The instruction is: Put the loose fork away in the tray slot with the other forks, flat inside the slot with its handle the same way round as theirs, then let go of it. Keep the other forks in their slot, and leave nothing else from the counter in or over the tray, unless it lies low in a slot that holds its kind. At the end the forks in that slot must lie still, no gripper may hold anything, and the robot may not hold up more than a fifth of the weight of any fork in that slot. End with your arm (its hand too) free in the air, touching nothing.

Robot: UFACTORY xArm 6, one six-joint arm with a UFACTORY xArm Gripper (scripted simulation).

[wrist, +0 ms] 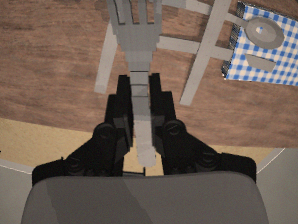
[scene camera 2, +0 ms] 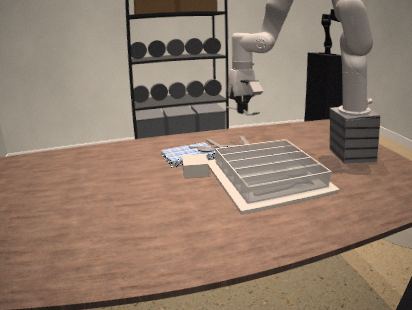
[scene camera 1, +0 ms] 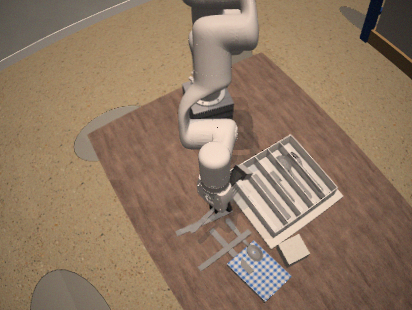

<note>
I see my gripper (scene camera 2: 242,112).
My gripper is seen too in the wrist view (wrist: 140,90) and in scene camera 1 (scene camera 1: 216,208).
</note>
